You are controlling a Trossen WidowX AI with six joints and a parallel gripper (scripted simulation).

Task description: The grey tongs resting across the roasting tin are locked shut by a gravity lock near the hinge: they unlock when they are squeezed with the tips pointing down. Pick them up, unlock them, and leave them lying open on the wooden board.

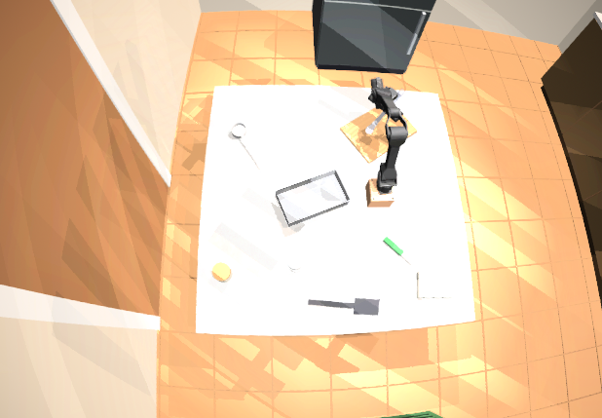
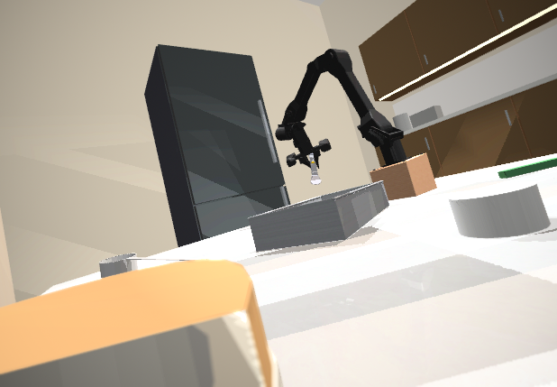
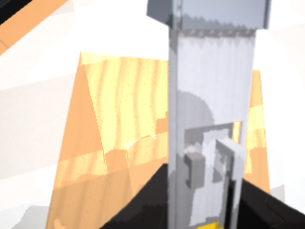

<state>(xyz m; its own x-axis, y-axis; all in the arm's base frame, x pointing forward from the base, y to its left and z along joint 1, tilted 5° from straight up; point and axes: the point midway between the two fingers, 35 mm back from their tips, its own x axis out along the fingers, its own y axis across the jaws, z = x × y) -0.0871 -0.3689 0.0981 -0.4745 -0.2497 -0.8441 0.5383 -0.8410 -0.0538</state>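
The yellow lock piece is 20 mm ahead of my gripper tip, 10 mm to the left of it and 30 mm above it. Round my gripper tip: roasting tin: 430 mm ahead, 370 mm to the left, 130 mm below; then green-handled tool: 50 mm ahead, 670 mm to the left, 160 mm below; then wooden board: 20 mm ahead, 20 mm to the left, 160 mm below.
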